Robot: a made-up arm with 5 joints.
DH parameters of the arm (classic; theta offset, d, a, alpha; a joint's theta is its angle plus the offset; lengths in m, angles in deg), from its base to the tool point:
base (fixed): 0 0.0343 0 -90
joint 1: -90 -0.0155 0.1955 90
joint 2: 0 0.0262 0.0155 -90
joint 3: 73.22 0 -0.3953 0
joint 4: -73.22 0.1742 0.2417 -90
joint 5: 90 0.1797 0.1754 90
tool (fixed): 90 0.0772 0 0
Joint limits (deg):
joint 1: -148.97..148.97
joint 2: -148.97..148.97
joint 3: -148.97..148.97
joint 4: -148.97..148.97
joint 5: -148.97..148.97
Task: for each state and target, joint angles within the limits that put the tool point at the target. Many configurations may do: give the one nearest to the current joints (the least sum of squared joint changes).
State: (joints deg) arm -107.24 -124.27 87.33 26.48 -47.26
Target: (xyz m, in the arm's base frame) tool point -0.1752 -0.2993 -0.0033
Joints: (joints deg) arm -131.80 -118.17 48.16 12.56 -43.10
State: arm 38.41 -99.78 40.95 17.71 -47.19
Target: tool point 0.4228 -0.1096 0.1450
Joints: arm 58.26 -73.72 57.86 24.76 -70.08
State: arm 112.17 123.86 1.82 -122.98 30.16
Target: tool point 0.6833 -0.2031 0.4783
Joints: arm 117.58 135.75 -9.36 -131.43 6.07
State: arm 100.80 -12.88 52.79 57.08 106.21
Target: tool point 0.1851 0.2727 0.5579
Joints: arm 69.82 10.60 68.03 95.89 138.38
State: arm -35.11 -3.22 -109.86 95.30 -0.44
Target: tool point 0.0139 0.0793 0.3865
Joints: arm -29.95 20.41 -110.39 82.36 -27.02
